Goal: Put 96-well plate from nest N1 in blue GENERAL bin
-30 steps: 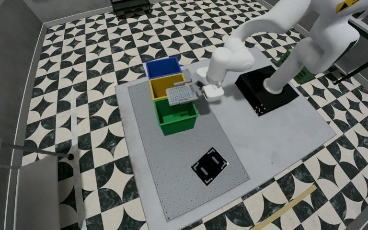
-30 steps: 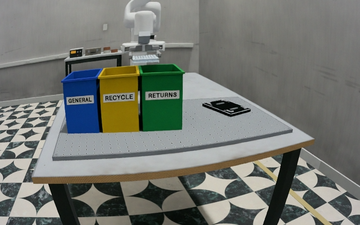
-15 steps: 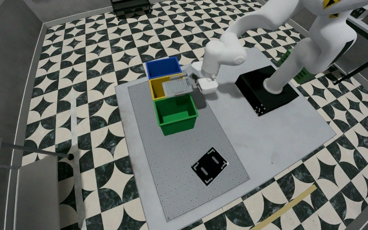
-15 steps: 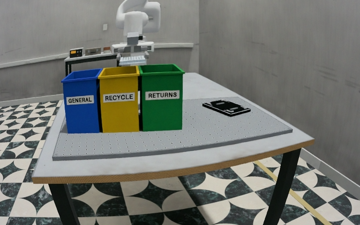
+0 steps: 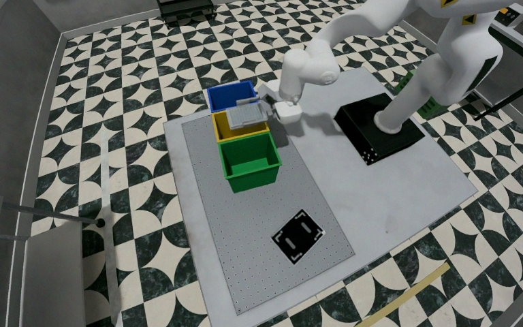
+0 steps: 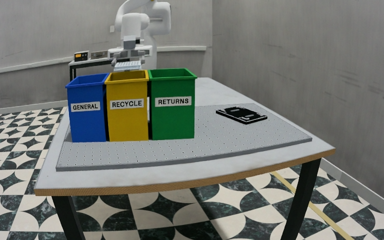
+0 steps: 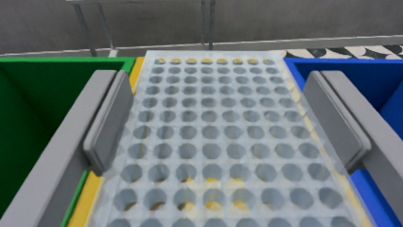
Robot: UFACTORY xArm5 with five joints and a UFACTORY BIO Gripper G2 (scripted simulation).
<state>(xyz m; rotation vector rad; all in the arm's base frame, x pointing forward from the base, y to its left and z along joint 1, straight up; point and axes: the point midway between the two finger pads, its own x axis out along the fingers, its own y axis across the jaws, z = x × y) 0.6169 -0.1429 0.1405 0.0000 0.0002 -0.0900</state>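
Right now the blue general bin is 1 cm ahead of my hand, 13 cm to the right of it and 13 cm below it. From my hand the other things lie so: yellow recycle bin (3 cm ahead, 13 cm below); green returns bin (4 cm ahead, 13 cm to the left, 13 cm below); clear 96-well plate (1 cm below).
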